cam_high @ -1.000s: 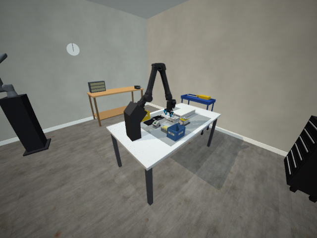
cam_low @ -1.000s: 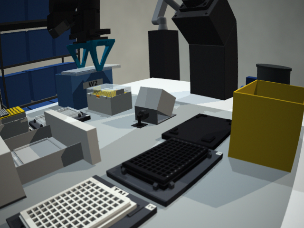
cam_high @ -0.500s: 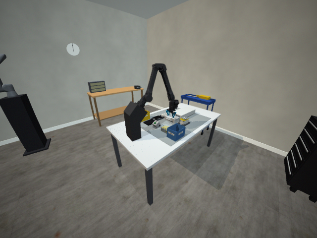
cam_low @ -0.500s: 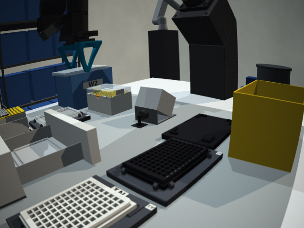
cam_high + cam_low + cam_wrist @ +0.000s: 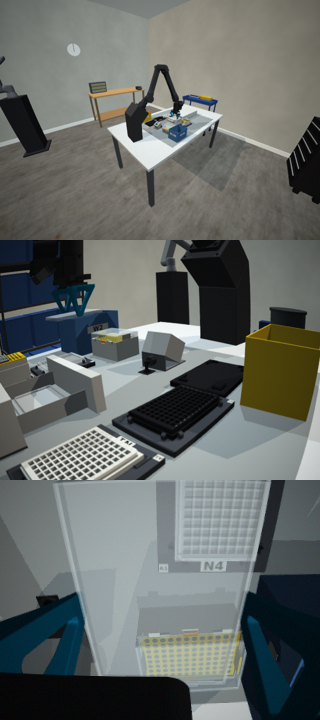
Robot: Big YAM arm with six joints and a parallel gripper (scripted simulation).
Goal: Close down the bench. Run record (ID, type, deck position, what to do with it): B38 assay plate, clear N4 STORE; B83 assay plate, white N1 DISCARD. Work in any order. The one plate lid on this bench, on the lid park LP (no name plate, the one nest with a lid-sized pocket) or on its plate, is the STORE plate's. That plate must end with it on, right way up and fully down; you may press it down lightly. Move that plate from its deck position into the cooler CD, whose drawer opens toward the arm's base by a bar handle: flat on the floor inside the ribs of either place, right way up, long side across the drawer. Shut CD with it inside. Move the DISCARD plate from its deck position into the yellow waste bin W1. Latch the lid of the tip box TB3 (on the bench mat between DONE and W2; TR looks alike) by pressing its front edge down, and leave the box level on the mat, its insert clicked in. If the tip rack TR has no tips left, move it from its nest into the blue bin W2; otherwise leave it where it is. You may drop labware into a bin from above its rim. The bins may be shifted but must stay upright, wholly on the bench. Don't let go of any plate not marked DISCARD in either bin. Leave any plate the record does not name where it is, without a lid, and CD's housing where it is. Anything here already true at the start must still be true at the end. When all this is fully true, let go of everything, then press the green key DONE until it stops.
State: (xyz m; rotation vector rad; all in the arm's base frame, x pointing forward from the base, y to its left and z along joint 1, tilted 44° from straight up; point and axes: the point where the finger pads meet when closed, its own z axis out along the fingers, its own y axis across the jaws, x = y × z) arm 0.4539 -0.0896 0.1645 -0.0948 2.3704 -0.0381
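The clear plate is 3 cm ahead of my hand, 5 cm to the right of it and 13 cm below it. From my hand the other things lie so: tip box lid: 15 cm behind, 5 cm to the right, 9 cm below; tip box TB3: 15 cm behind, 5 cm to the right, 11 cm below; clear plate lid: right at my hand.
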